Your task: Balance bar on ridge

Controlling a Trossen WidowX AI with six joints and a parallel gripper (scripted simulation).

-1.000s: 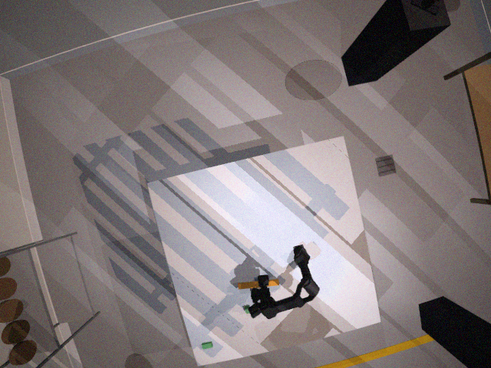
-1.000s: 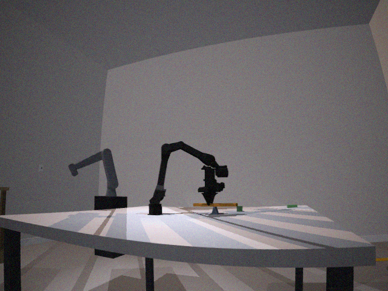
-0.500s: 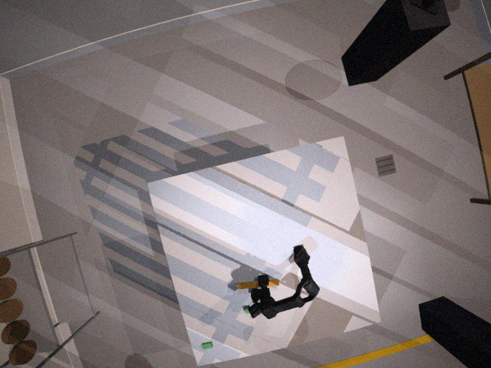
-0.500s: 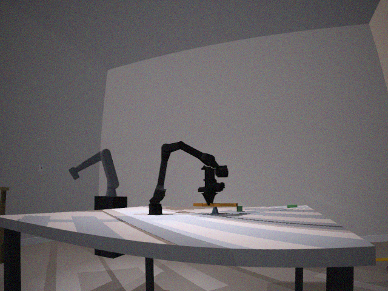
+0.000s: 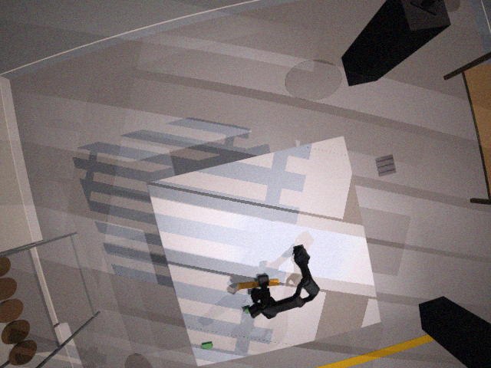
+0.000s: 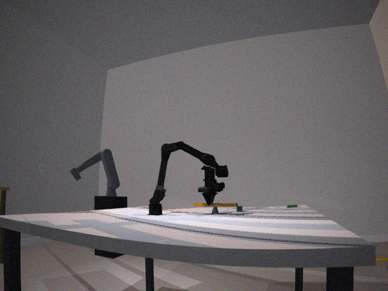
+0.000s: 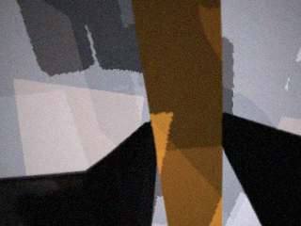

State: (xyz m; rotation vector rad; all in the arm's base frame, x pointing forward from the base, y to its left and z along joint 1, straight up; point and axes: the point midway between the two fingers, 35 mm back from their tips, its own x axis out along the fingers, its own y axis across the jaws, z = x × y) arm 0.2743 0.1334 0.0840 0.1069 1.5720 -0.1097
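My gripper tip is now 3 cm short of the orange bar.
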